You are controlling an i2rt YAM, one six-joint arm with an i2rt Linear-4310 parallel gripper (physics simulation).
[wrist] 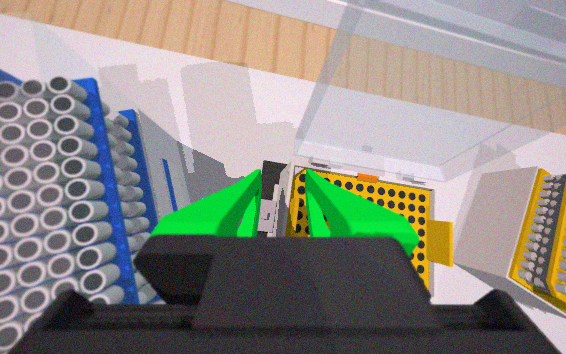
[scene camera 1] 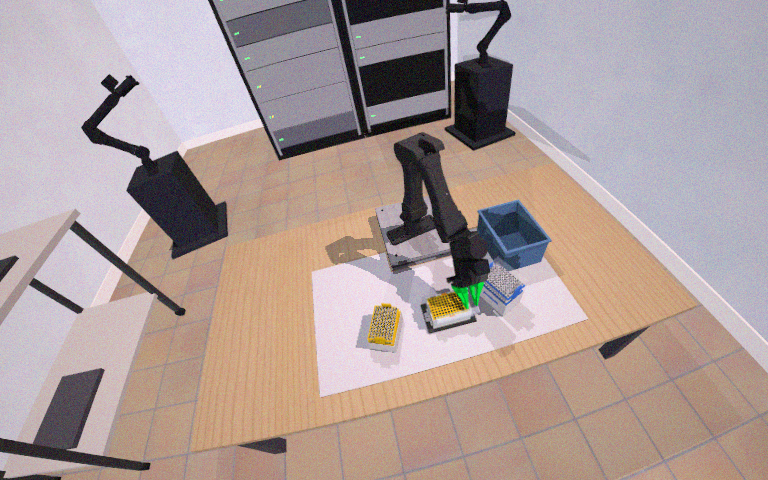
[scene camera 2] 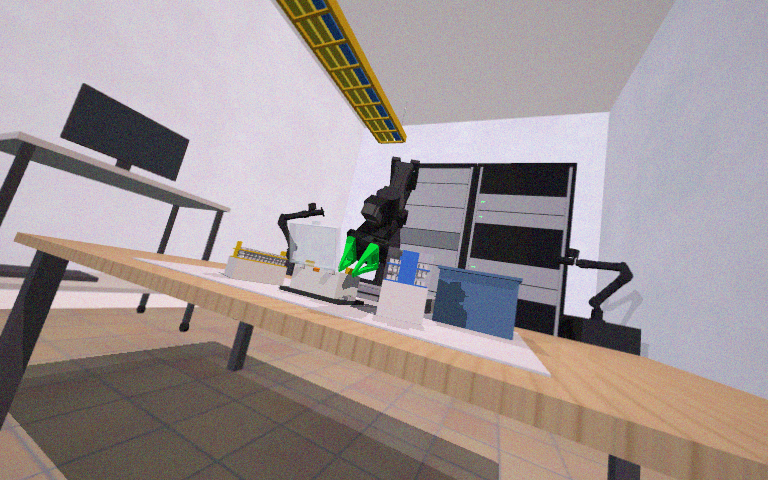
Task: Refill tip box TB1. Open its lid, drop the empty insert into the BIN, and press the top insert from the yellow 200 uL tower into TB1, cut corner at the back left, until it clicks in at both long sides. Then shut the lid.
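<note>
TB1 [scene camera 1: 453, 321] [scene camera 2: 317, 283] is a white box in a black holder, its clear lid [scene camera 2: 314, 246] [wrist: 390, 130] standing open. A yellow insert [scene camera 1: 446, 305] [wrist: 397, 191] with empty holes lies in its top; a yellow tab sticks out at the right in the wrist view. My gripper [scene camera 1: 471, 305] [scene camera 2: 347, 272] [wrist: 283, 177] is partly open with nothing between the fingers. It hangs over TB1's side wall facing the blue tower, one fingertip over the insert's edge, the other outside. The yellow tower [scene camera 1: 385, 323] [scene camera 2: 254, 268] [wrist: 487, 215] holds tips. The BIN [scene camera 1: 515, 251] [scene camera 2: 475, 300] is blue.
A tower with blue inserts and grey tips [scene camera 1: 504, 283] [scene camera 2: 402, 300] [wrist: 75, 215] stands close beside the gripper, between TB1 and the BIN. All stand around a white mat [scene camera 1: 345, 362] on the wooden table [scene camera 1: 254, 339]. Two other arms stand on black pedestals behind.
</note>
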